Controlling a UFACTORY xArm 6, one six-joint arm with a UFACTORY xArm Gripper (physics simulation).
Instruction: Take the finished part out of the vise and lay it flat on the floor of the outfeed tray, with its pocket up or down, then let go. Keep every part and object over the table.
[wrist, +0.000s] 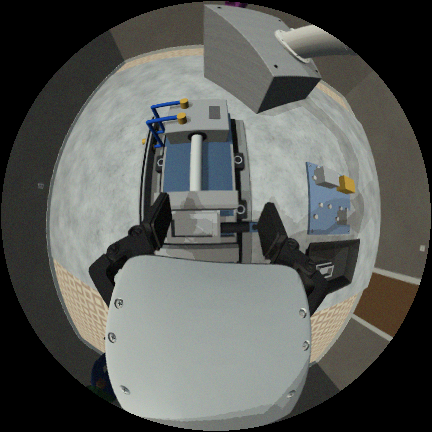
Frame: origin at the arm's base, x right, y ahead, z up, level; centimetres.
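Seen in the pictures: gripper, between the fingertips: (215, 208).
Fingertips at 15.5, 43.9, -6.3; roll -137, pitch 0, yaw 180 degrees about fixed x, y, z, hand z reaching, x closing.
Note:
A point is followed by its place in that frame, as x, y, z.
The finished part (178, 225) @(19.3, 45.8, -9.1), a light grey block with a shallow rectangular pocket facing up, sits between the jaws of the vise (176, 167) @(21.6, 37.7, -13.2). My gripper (215, 208) @(15.5, 43.9, -6.3) is open and empty over the jaws. Its left finger is near the part's left end, and its right finger is well out to the right of the part. How far the fingertips are above the part cannot be told. The dark outfeed tray (345, 250) @(-23.3, 51.0, -18.0) lies at the right; a small light rectangular outline shows inside, partly behind the right finger's linkage.
A black bar (236, 227) @(12.8, 45.5, -9.6) with a blue end extends right from beside the part. Two blue hoses (167, 104) @(23.8, 28.7, -8.4) stand at the vise's far left. A blue pegged plate (322, 199) @(-10.2, 38.1, -18.4) with a grey block and yellow block (346, 184) @(-17.5, 33.5, -14.8) lies beyond the tray. A large grey box (240, 55) @(13.2, 11.7, -5.5) is at the back.

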